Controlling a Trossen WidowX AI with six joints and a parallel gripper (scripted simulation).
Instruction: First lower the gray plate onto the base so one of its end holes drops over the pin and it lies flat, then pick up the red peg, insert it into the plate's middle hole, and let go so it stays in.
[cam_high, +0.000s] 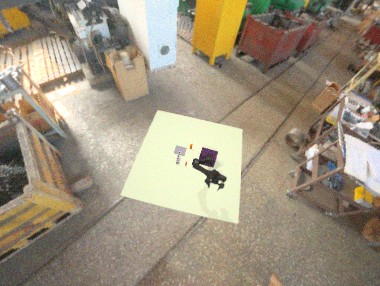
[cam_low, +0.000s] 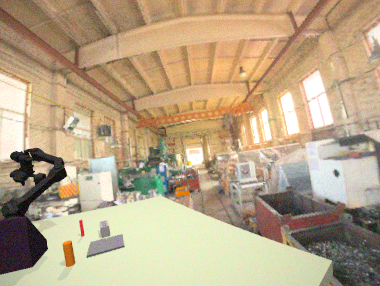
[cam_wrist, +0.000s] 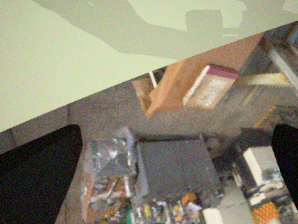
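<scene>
The gray plate lies 430 mm ahead of my gripper tip, 350 mm to the right of it and 230 mm below it. The rest, counted from my gripper tip: gray base (440 mm ahead, 470 mm to the right, 260 mm below); then orange cylinder (320 mm ahead, 560 mm to the right, 230 mm below); then red peg (330 mm ahead, 310 mm to the right, 230 mm below).
</scene>
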